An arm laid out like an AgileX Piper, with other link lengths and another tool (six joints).
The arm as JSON. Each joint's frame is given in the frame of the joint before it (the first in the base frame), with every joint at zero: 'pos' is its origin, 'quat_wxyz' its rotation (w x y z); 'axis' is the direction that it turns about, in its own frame. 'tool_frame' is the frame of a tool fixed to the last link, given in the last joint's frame.
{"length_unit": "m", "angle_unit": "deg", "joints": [
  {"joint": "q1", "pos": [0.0, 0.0, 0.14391], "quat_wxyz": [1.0, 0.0, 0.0, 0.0], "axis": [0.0, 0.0, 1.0]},
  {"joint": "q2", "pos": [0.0, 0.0, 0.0], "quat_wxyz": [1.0, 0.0, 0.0, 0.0], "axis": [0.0, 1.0, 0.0]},
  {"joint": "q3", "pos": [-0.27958, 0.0, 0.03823], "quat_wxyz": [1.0, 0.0, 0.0, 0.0], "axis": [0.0, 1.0, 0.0]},
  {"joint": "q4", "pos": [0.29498, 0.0, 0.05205], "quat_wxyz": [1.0, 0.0, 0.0, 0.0], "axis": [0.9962, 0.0, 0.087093]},
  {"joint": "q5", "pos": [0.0, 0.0, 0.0], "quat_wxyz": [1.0, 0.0, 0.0, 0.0], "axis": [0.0, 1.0, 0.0]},
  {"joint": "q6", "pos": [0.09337, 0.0, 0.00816], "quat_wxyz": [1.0, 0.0, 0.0, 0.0], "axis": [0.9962, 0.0, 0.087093]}
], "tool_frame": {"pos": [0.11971, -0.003, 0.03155], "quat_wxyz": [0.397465, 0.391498, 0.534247, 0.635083]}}
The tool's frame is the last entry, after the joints.
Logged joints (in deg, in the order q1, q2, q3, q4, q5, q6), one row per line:
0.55 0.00 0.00 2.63 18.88 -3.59
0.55 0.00 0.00 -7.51 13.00 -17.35
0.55 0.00 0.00 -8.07 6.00 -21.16
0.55 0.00 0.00 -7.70 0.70 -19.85
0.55 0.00 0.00 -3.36 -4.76 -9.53
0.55 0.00 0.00 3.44 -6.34 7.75
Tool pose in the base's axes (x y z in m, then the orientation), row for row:
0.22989 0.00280 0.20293 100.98 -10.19 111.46
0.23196 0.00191 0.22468 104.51 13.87 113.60
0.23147 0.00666 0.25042 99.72 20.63 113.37
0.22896 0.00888 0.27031 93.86 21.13 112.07
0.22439 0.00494 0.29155 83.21 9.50 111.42
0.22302 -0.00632 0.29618 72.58 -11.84 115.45
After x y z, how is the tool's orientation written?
As angles about the fixed x, y, z axes (roll, pitch, yaw), in degrees.
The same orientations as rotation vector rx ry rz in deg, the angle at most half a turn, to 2 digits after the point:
72.91 91.74 85.51
53.02 100.48 65.74
44.60 97.46 64.07
41.46 92.78 67.19
45.26 81.83 82.27
56.37 66.44 104.12

